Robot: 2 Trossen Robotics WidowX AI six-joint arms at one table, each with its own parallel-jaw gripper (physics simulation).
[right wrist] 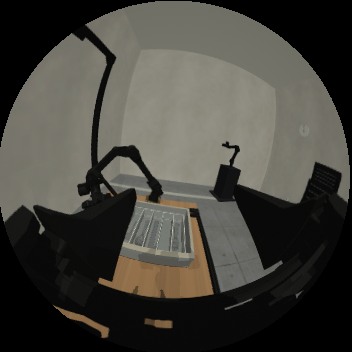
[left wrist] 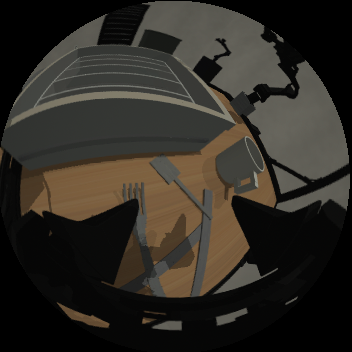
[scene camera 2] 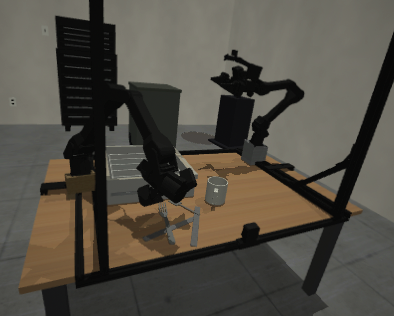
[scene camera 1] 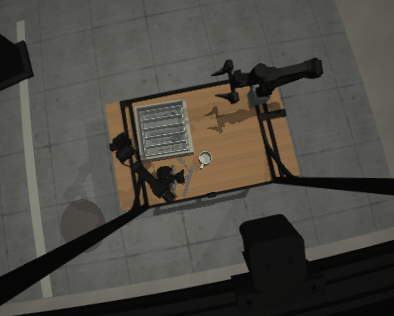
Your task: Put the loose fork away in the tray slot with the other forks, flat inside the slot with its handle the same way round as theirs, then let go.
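The loose grey fork (scene camera 2: pixel 170 234) (left wrist: pixel 141 227) lies on the table in front of the tray (scene camera 1: pixel 190 135) (scene camera 2: pixel 122 195) (left wrist: pixel 115 127) (right wrist: pixel 160 256). Its tines point toward the tray in the left wrist view, and its handle crosses a flat grey bar (left wrist: pixel 180 247). My left gripper (left wrist: pixel 185 202) is open and empty above the cutlery; its left finger in that view overlaps the fork's neck. In scene camera 1 the left arm hides much of the fork. My right gripper (scene camera 1: pixel 214 85) (right wrist: pixel 186 191) is open and empty, raised behind the table's far edge area. Utensils show faintly in the tray slots; the forks are hard to tell apart.
A second flat bar (scene camera 1: pixel 188 182) (scene camera 2: pixel 195 227) (left wrist: pixel 204 245) and a small spatula (scene camera 1: pixel 180 160) (left wrist: pixel 165 169) lie beside the fork, touching or overlapping in view. A grey mug (scene camera 1: pixel 205 158) (scene camera 2: pixel 216 191) (left wrist: pixel 240 160) stands near the tray's corner. Black frame rails edge the table.
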